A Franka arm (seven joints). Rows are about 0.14 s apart.
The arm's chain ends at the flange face. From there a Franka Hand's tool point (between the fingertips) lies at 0.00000 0.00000 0.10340 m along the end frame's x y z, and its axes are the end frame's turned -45 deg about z.
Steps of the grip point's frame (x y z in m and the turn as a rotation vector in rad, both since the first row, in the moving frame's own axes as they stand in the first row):
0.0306 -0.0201 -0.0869 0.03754 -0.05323 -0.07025
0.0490 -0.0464 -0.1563 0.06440 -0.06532 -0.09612
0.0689 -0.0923 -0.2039 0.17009 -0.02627 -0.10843
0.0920 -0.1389 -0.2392 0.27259 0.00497 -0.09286
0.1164 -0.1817 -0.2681 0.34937 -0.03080 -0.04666
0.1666 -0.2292 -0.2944 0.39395 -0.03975 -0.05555
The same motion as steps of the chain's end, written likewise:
0.0140 -0.0372 -0.0867 -0.01109 -0.06418 -0.07025
0.0113 -0.0680 -0.1559 -0.00065 -0.09173 -0.09612
-0.0017 -0.1043 -0.2024 0.10170 -0.13885 -0.10843
-0.0129 -0.1442 -0.2354 0.19626 -0.18924 -0.09286
-0.0184 -0.1886 -0.2618 0.22526 -0.26882 -0.04666
-0.0127 -0.2555 -0.2864 0.25046 -0.30667 -0.05555

